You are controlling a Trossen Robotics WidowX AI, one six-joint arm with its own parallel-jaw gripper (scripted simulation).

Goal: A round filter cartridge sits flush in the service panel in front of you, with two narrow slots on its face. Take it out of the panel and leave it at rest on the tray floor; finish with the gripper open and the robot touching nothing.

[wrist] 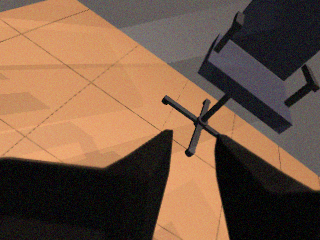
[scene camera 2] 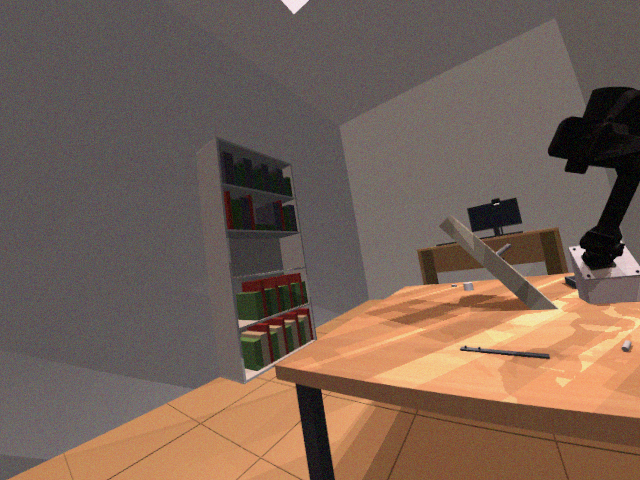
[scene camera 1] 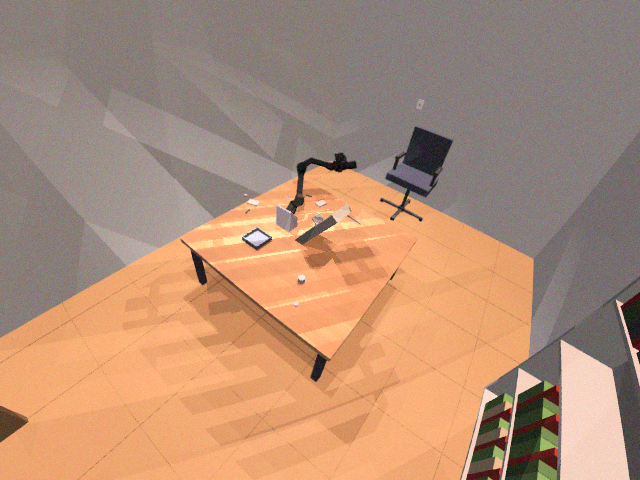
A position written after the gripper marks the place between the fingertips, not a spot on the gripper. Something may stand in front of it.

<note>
In view: the gripper [wrist: 193,140] and a grey service panel [scene camera 2: 533,298].
</note>
